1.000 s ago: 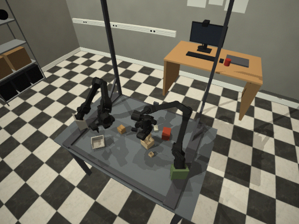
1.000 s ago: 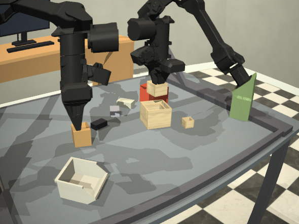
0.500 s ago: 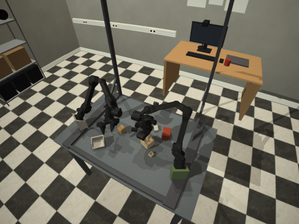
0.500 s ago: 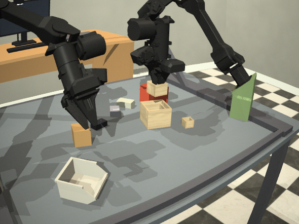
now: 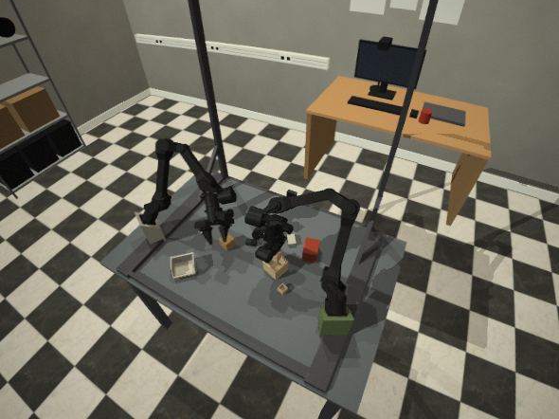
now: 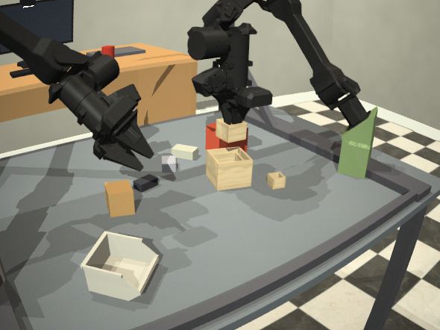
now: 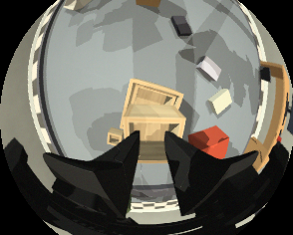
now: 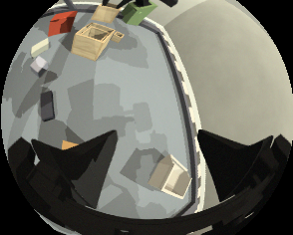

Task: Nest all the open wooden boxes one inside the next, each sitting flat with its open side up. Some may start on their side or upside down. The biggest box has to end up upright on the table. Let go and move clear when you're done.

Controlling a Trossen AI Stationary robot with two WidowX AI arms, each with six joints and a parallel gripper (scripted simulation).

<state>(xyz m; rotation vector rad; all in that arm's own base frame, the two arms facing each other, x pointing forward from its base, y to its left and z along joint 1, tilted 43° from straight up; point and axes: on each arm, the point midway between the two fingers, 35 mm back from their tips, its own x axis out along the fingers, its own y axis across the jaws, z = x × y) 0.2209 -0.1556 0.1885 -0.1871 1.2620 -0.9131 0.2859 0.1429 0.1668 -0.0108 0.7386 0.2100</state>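
My right hand is 6 cm past the orange cube, 1 cm to the left of it and 12 cm above it. The rest, counted from my right hand: white bin 14 cm ahead, 10 cm to the right, 12 cm below; then black block 12 cm behind, 8 cm to the left, 14 cm below; then grey piece 17 cm behind, 17 cm to the left, 13 cm below.
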